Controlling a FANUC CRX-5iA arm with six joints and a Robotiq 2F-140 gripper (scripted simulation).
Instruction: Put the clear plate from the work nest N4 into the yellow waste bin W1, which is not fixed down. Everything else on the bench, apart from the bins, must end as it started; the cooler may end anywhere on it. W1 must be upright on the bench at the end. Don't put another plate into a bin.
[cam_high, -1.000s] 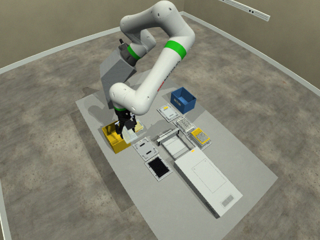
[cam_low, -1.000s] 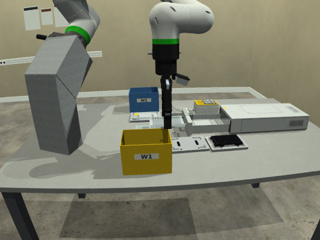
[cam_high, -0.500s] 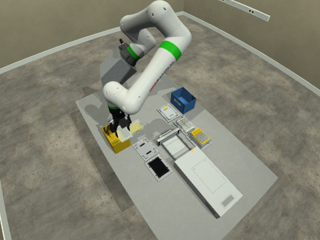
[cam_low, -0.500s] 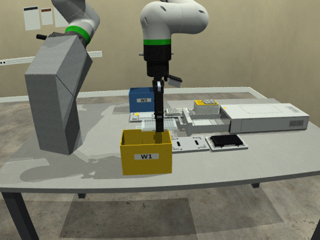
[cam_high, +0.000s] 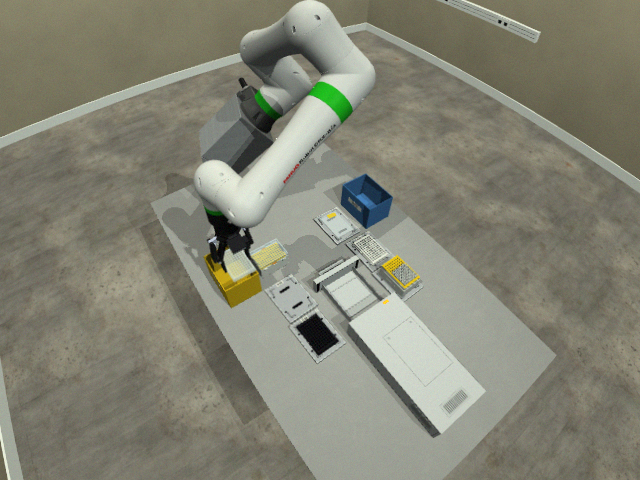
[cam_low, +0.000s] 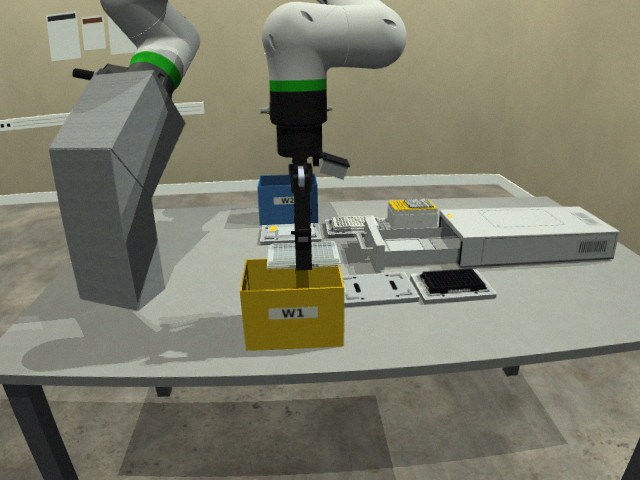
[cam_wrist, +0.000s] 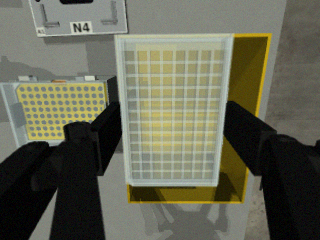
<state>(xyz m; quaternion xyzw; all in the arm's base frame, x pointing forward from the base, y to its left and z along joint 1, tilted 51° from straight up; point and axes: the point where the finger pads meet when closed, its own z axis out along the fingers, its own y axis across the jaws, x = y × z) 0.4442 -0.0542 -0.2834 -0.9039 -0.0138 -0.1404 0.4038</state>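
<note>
My gripper is now 2 cm past the yellow bin W1, 2 cm to the left of it and 13 cm above it. The rest, counted from my hand: clear plate: 2 cm below; nest N4: 14 cm ahead, 14 cm to the left, 16 cm below; black plate: 31 cm ahead, 16 cm to the left, 15 cm below.
</note>
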